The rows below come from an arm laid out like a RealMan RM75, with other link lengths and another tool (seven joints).
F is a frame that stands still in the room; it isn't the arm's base.
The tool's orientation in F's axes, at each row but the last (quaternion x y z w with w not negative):
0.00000 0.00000 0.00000 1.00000
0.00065 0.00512 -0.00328 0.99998
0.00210 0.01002 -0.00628 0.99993
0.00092 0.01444 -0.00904 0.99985
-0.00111 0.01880 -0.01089 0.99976
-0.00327 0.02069 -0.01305 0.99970
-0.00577 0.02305 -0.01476 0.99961
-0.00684 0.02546 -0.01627 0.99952
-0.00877 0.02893 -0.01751 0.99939
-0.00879 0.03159 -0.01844 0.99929
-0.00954 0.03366 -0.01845 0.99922
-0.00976 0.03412 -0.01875 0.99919
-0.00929 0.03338 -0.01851 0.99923
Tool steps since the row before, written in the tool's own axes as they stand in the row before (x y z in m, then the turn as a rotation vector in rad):
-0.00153 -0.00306 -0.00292 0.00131 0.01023 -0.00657
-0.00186 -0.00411 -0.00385 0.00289 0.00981 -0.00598
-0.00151 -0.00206 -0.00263 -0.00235 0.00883 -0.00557
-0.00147 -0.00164 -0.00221 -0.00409 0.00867 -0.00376
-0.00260 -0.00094 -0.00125 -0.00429 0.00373 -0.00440
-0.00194 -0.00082 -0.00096 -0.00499 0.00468 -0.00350
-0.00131 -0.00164 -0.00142 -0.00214 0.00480 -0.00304
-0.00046 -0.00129 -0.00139 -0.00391 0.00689 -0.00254
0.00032 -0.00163 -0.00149 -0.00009 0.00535 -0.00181
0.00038 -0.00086 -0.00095 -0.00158 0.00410 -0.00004
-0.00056 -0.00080 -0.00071 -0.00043 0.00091 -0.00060
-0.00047 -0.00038 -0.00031 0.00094 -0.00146 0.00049
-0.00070 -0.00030 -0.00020 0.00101 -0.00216 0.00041
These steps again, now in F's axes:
-0.00153 -0.00306 -0.00292 0.00131 0.01023 -0.00657
-0.00193 -0.00409 -0.00384 0.00289 0.00980 -0.00600
-0.00159 -0.00203 -0.00261 -0.00235 0.00888 -0.00549
-0.00156 -0.00161 -0.00217 -0.00404 0.00875 -0.00363
-0.00266 -0.00089 -0.00115 -0.00437 0.00381 -0.00425
-0.00200 -0.00077 -0.00087 -0.00501 0.00479 -0.00332
-0.00142 -0.00162 -0.00134 -0.00214 0.00483 -0.00300
-0.00057 -0.00129 -0.00135 -0.00381 0.00698 -0.00244
0.00018 -0.00166 -0.00148 -0.00001 0.00532 -0.00190
0.00029 -0.00089 -0.00096 -0.00143 0.00416 -0.00002
-0.00064 -0.00079 -0.00065 -0.00044 0.00091 -0.00059
-0.00050 -0.00037 -0.00027 0.00092 -0.00149 0.00046
-0.00072 -0.00028 -0.00015 0.00096 -0.00219 0.00038

